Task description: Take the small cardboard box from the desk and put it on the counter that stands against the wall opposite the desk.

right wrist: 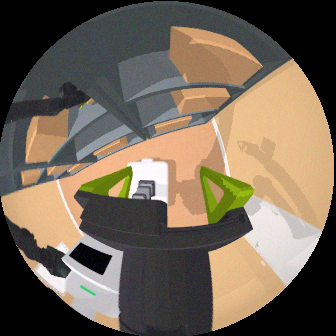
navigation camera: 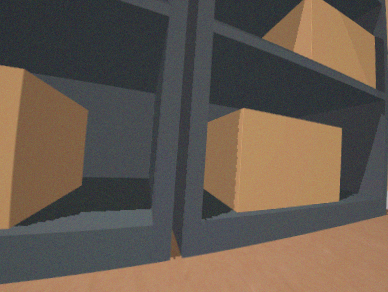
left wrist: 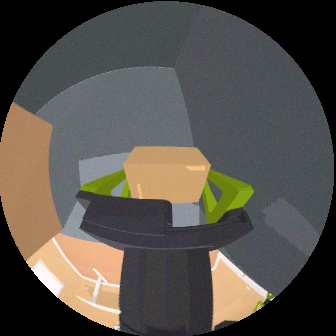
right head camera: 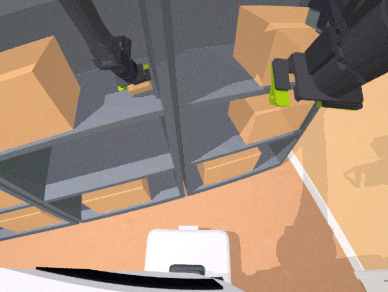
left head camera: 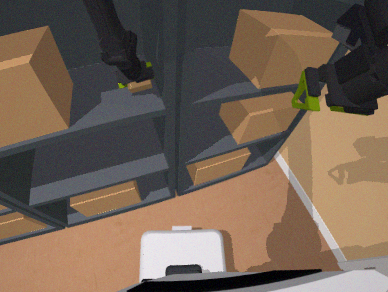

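A small cardboard box and a dark grey shelving unit are there in the pictures. So are my left gripper and my right gripper, and I can also see the right one in the right wrist view and in the left head camera view.
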